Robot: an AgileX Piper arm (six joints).
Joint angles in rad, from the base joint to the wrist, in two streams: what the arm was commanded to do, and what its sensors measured. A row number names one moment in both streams.
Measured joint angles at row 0:
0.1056, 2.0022, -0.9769, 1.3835, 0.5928, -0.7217
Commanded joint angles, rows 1 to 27:
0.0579, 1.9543, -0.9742, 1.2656, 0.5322, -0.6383
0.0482, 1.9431, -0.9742, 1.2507, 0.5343, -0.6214
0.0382, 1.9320, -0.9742, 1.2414, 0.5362, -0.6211
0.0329, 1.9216, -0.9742, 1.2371, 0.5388, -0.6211
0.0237, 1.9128, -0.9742, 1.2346, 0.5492, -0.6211
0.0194, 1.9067, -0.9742, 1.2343, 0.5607, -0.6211
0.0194, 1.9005, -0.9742, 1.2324, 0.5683, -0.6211
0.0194, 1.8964, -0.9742, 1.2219, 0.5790, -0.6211
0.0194, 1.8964, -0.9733, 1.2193, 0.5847, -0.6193
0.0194, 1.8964, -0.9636, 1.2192, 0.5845, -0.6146
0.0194, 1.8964, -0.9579, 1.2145, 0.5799, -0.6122
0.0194, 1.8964, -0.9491, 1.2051, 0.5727, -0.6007
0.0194, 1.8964, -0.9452, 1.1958, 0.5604, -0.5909
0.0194, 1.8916, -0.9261, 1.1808, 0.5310, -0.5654
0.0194, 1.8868, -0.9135, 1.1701, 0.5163, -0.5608
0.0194, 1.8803, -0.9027, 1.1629, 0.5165, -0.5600
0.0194, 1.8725, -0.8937, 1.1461, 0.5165, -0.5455
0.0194, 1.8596, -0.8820, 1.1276, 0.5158, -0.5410
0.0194, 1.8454, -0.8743, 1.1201, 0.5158, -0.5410
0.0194, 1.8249, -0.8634, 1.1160, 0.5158, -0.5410
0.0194, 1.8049, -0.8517, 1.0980, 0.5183, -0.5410
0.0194, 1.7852, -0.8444, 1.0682, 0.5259, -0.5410
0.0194, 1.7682, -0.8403, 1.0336, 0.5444, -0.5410
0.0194, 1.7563, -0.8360, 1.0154, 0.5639, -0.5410
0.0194, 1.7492, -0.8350, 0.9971, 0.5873, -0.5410
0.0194, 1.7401, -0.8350, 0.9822, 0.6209, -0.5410
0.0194, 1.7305, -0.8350, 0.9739, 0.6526, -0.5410
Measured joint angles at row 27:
0.0230, 1.7687, -0.8451, 1.0353, 0.5570, -0.5425
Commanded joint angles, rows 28 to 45:
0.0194, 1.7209, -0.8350, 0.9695, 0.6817, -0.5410
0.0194, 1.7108, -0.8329, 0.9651, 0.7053, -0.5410
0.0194, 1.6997, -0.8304, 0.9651, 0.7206, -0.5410
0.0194, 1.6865, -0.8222, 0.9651, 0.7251, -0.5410
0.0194, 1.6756, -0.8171, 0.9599, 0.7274, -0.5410
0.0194, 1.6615, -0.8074, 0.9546, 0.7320, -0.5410
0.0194, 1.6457, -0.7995, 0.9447, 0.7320, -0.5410
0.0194, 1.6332, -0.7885, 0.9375, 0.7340, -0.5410
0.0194, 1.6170, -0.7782, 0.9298, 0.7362, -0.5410
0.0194, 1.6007, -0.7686, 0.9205, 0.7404, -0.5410
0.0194, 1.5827, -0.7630, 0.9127, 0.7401, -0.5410
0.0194, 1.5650, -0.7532, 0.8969, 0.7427, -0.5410
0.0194, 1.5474, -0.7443, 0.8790, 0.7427, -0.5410
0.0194, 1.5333, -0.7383, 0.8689, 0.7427, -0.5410
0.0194, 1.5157, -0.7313, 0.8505, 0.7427, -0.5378
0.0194, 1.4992, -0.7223, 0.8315, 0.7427, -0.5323
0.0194, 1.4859, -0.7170, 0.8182, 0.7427, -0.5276
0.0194, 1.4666, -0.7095, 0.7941, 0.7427, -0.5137
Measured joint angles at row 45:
0.0230, 1.5269, -0.7366, 0.8636, 0.7375, -0.5402
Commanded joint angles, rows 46 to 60:
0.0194, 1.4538, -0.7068, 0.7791, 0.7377, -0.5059
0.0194, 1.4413, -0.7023, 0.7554, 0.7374, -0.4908
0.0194, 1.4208, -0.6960, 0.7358, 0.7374, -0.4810
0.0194, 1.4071, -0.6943, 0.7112, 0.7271, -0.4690
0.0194, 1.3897, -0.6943, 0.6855, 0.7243, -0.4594
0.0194, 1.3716, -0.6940, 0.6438, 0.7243, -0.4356
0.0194, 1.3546, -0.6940, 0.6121, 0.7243, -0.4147
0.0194, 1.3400, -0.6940, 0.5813, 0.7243, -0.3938
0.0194, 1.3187, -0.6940, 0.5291, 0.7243, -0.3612
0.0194, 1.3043, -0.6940, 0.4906, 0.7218, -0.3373
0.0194, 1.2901, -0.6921, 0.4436, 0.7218, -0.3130
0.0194, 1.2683, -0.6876, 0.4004, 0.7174, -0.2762
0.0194, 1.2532, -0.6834, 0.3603, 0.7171, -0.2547
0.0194, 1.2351, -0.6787, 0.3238, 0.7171, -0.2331
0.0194, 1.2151, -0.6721, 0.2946, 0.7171, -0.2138
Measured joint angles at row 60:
0.0230, 1.2772, -0.6906, 0.4357, 0.7228, -0.3004
